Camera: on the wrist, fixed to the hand. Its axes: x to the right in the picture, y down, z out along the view.
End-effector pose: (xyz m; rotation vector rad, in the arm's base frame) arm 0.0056 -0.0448 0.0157 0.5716 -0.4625 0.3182
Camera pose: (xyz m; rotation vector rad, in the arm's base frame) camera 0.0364 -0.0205 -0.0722 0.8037 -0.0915 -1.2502
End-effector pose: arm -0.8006 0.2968 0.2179 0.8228 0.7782 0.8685
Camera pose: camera -0.8711 0.2975 0.1524 0.0940 0.9501 -0.6102
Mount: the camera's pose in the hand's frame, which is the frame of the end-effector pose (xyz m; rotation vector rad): -0.0139 -0.0322 -0.0896 -0.0052 -0.1954 -1.5782
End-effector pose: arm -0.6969 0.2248 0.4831 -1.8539 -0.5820 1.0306
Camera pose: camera -0.6282 0.1865 0.5386 -0.7521 -1.7172 0.0841
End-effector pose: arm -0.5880 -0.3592 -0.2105 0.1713 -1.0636 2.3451
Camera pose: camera -0.5495 -0.2829 -0.2547 0.8677 -0.5589 0.8840
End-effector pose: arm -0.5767 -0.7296 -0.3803 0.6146 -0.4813 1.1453
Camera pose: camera -0.5475 -0.6882 -0.4621 0.8297 -0.0484 -0.4165
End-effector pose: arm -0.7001 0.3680 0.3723 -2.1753 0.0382 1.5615
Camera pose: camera -0.6161 0.3595 0.4185 -1.2107 -1.3467 0.7158
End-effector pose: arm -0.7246 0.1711 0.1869 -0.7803 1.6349 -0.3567
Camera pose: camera -0.8003 0.1400 0.2375 -1.9235 0.5200 -1.2907
